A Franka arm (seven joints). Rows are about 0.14 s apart.
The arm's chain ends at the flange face. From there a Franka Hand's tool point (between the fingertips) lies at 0.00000 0.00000 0.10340 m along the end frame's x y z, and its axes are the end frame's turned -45 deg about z.
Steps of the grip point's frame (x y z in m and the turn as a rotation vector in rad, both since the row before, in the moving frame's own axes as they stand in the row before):
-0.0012 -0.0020 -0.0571 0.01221 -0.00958 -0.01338
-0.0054 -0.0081 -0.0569 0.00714 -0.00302 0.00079
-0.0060 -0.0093 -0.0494 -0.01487 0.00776 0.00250
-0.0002 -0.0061 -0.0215 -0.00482 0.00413 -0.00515
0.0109 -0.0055 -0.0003 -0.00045 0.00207 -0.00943
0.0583 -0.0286 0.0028 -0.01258 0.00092 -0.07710
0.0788 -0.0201 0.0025 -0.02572 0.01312 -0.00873
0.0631 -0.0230 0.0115 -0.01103 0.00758 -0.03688
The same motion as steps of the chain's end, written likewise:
-0.0007 -0.0004 -0.0571 0.00186 -0.01541 -0.01338
-0.0088 -0.0016 -0.0569 0.00291 -0.00718 0.00079
-0.0125 -0.0029 -0.0494 -0.00503 0.01600 0.00250
-0.0051 -0.0042 -0.0215 -0.00049 0.00633 -0.00515
0.0036 -0.0115 -0.0003 0.00115 0.00178 -0.00943
0.0200 -0.0623 0.0028 -0.00824 0.00955 -0.07710
0.0387 -0.0708 0.0025 -0.00891 0.02746 -0.00873
0.0270 -0.0611 0.0115 -0.00244 0.01316 -0.03688

